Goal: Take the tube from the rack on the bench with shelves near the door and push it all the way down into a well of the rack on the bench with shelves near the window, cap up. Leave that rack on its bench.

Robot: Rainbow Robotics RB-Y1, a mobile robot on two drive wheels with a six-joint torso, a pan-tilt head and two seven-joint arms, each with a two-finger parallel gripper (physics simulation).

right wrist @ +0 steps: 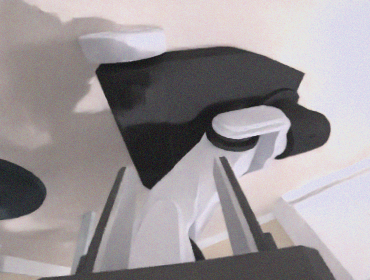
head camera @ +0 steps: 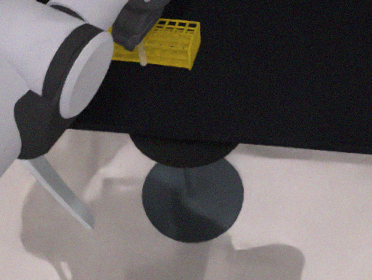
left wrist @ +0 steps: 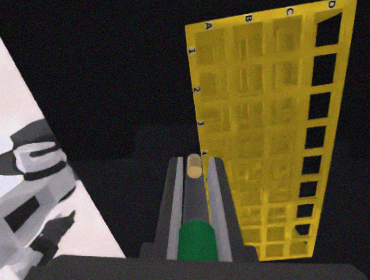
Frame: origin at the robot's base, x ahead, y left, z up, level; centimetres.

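Seen in the pictures: left gripper, fingertip midpoint: (head camera: 132, 44) (left wrist: 195, 165); right gripper, fingertip midpoint: (right wrist: 174, 169) (left wrist: 67, 212).
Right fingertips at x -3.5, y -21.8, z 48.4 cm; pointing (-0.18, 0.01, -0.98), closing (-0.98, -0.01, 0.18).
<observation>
A point is followed by its place in that frame.
The tube (head camera: 142, 56) @(z 95.3, x 63.8, y 23.9 cm) (left wrist: 196, 200) @(z 99.7, x 64.6, y 25.1 cm) has a green cap and a clear body with a pale yellowish tip. My left gripper (left wrist: 195, 165) @(z 97.4, x 64.7, y 26.2 cm) is shut on it, cap toward the palm and tip pointing away from it. A yellow rack (head camera: 172, 47) @(z 97.1, x 65.5, y 18.3 cm) (left wrist: 245, 105) @(z 92.9, x 69.6, y 29.4 cm) with rows marked 1 to 4 and columns A to D stands on a black bench top (head camera: 280, 90) @(z 91.5, x 65.1, y -2.8 cm). In the left wrist view the tube lies over the rack's column A edge, beside row 4 and beyond; its tip appears outside the wells. My right gripper (right wrist: 174, 169) @(z 48.4, x -3.5, y -21.8 cm) is open and empty, away from the rack.
A round stool (head camera: 215, 195) @(z 3.2, x 78.6, y 10.6 cm) with a dark seat stands at the bench's front edge, partly under it. The white left arm (head camera: 30, 45) @(z 123.9, x 35.6, y 17.8 cm) fills the upper left of the head view. The robot's own dark and white body parts show in the right wrist view.
</observation>
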